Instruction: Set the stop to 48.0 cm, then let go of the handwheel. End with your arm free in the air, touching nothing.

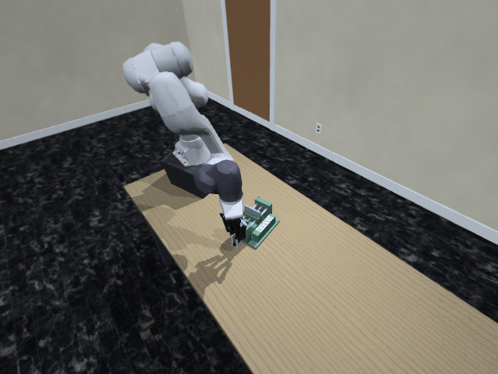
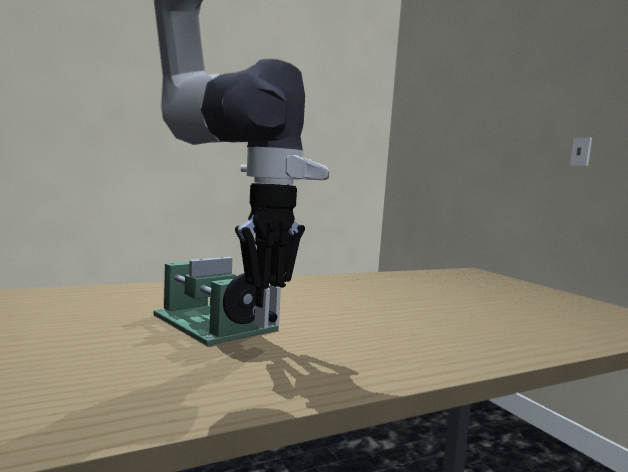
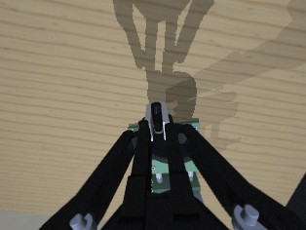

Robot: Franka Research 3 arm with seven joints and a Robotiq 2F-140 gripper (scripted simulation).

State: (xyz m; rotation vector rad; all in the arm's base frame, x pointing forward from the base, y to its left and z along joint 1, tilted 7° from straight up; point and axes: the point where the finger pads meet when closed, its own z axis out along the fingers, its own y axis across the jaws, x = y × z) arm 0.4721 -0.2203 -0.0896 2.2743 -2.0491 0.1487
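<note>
My hand is 10 mm past the black handwheel, 20 mm to the right of it and 10 mm above it. The rest, counted from my hand: stop block: 20 mm behind, 150 mm to the left, 20 mm above.
</note>
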